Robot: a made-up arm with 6 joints. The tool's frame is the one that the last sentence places.
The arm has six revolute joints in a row. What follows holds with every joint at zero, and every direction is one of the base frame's.
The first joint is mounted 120 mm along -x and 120 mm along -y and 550 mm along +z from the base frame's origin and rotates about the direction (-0.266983, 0.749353, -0.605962).
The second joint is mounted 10 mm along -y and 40 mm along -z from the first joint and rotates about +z.
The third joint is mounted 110 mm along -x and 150 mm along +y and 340 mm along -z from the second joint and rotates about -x.
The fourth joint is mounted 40 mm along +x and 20 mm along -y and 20 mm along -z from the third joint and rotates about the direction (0.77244, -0.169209, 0.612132).
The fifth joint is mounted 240 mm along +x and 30 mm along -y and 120 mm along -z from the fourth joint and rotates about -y.
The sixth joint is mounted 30 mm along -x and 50 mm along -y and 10 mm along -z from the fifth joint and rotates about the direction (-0.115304, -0.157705, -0.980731).
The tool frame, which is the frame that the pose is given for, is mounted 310 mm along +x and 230 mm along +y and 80 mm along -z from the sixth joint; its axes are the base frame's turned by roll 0, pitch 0 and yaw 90 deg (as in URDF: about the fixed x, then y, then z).
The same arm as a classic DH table. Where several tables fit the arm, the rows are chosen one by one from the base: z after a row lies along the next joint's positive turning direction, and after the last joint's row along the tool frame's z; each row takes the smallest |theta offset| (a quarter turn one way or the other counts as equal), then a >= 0, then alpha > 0; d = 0 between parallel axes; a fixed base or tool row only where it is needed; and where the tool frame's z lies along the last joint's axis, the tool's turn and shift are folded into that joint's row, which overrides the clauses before.
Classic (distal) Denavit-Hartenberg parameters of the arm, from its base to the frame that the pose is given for. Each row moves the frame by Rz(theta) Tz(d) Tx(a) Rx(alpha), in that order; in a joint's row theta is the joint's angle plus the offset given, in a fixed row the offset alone. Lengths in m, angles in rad.
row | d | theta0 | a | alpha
base (fixed) | 0.4946 | 0.3423 | -0.1533 | -2.2218
joint 1 | -0.1033 | 0 | -0.0034 | 2.2218
joint 2 | -0.3872 | 1.2285 | 0.15 | -1.5708
joint 3 | 0.053 | -0.2697 | -0.0246 | 2.4535
joint 4 | 0.0933 | 1.3604 | -0.2431 | -1.4008
joint 5 | 0.0584 | 0.7836 | 0.0286 | -1.4124
joint 6 | -1.8733 | 0.6406 | -0.1145 | 2.945
tool (fixed) | -1.9306 | -0.9395 | 0 | 0

